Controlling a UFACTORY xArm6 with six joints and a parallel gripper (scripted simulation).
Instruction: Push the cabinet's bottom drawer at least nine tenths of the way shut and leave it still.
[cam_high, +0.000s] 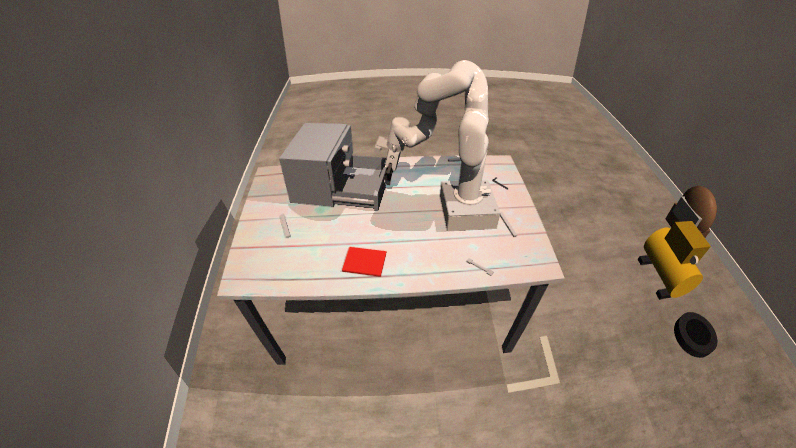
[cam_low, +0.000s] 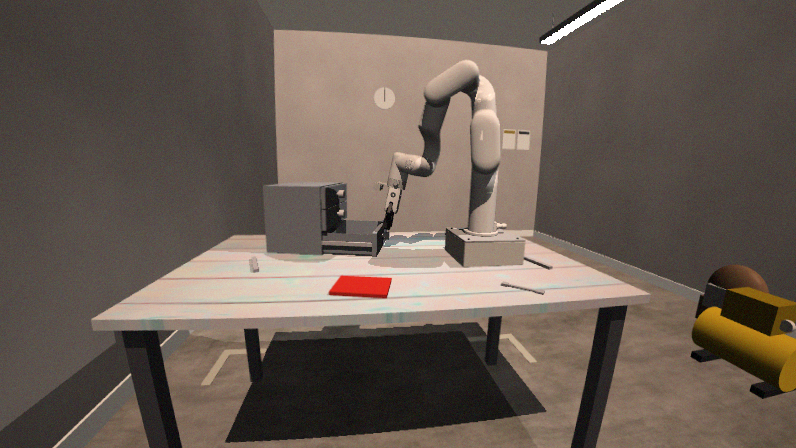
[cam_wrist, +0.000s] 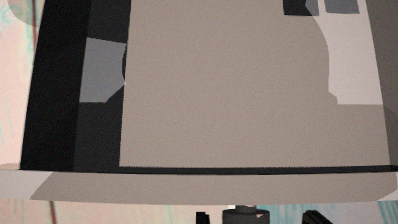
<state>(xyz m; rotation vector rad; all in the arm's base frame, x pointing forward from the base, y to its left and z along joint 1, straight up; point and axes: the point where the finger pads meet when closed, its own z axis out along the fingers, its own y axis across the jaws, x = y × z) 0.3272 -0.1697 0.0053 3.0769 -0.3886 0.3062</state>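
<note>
My hand is 130 mm short of the bottom drawer, 70 mm above it and 30 mm to the left of it. From my hand the other things lie so: flat red square 420 mm to the left, 120 mm ahead, 90 mm below; then tool 530 mm behind, 100 mm below, 20 mm to the right.
</note>
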